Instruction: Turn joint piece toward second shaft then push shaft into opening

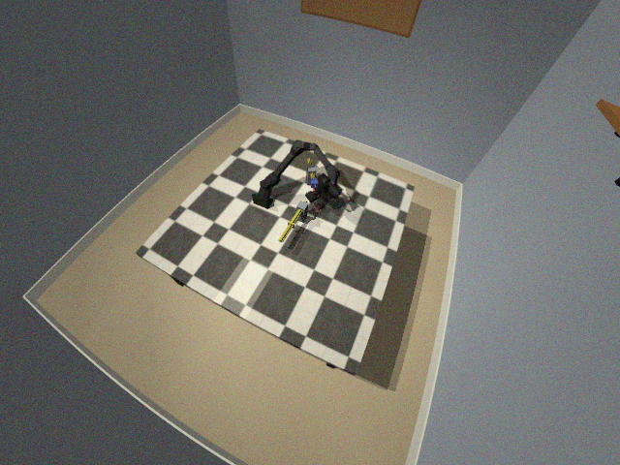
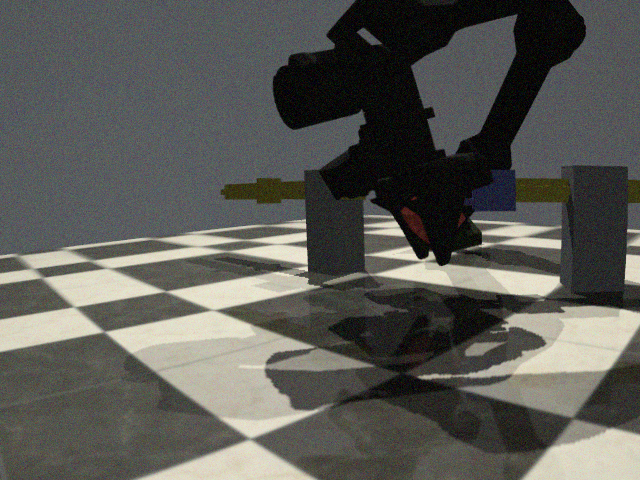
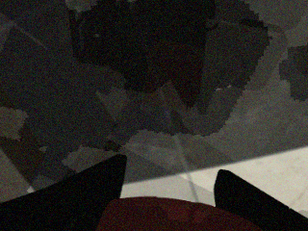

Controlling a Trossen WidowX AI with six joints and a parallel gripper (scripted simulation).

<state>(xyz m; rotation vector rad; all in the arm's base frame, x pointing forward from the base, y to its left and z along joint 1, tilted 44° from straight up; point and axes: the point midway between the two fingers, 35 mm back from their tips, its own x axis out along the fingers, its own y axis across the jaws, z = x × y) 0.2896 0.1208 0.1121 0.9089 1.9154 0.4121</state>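
Now: the red joint piece 50 mm above my gripper tip.
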